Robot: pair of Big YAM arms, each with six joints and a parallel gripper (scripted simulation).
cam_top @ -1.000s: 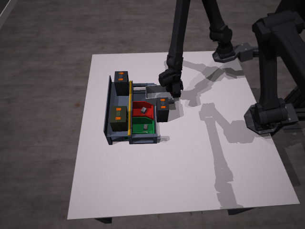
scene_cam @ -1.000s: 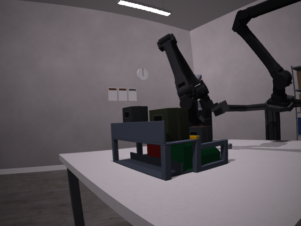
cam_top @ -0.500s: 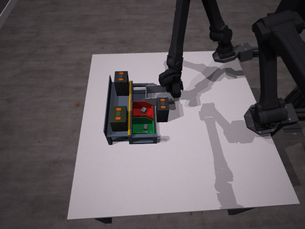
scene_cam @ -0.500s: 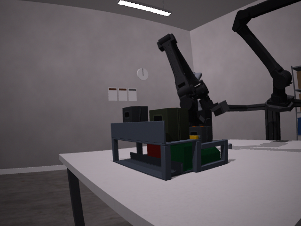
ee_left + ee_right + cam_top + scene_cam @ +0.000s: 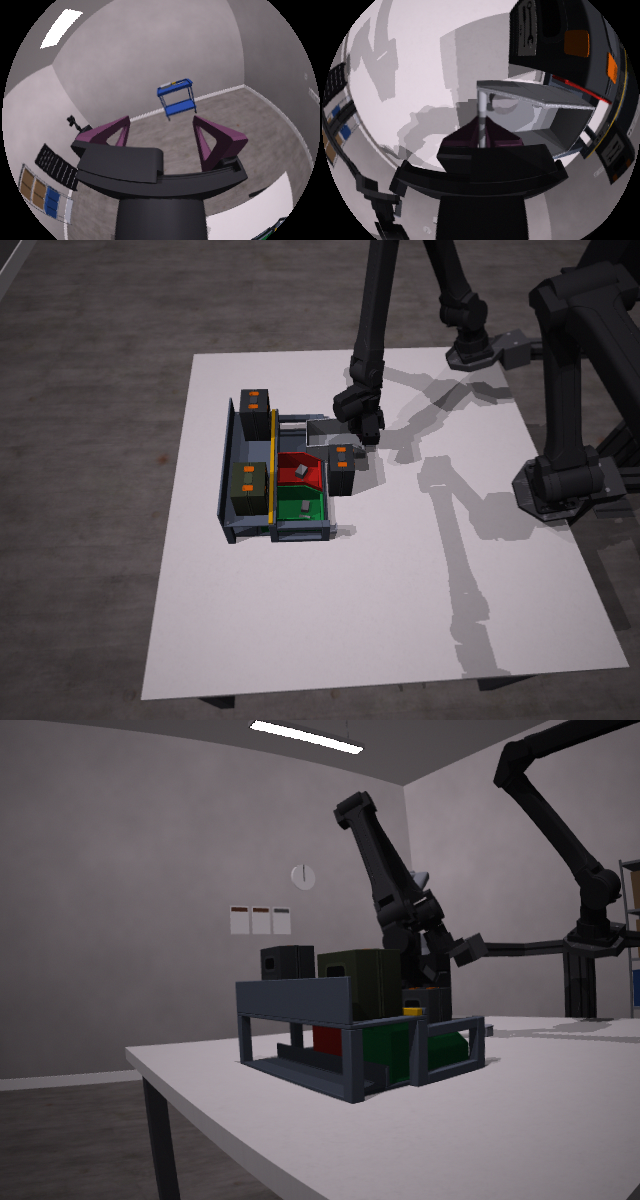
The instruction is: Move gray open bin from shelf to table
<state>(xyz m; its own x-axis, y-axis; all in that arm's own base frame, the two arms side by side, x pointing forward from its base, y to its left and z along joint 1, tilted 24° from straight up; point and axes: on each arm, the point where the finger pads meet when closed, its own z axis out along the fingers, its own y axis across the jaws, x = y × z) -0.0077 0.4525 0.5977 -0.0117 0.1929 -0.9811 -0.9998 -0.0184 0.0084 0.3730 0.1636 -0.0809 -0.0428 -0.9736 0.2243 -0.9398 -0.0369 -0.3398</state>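
Right now the gray bin is 80 mm ahead of my right hand and 10 mm to the right of it. Also, from my right hand: green bin (240 mm ahead, 190 mm to the left, 10 mm below); then red bin (220 mm ahead, 80 mm to the left, 10 mm below); then shelf (250 mm ahead, 80 mm to the left, 10 mm above).
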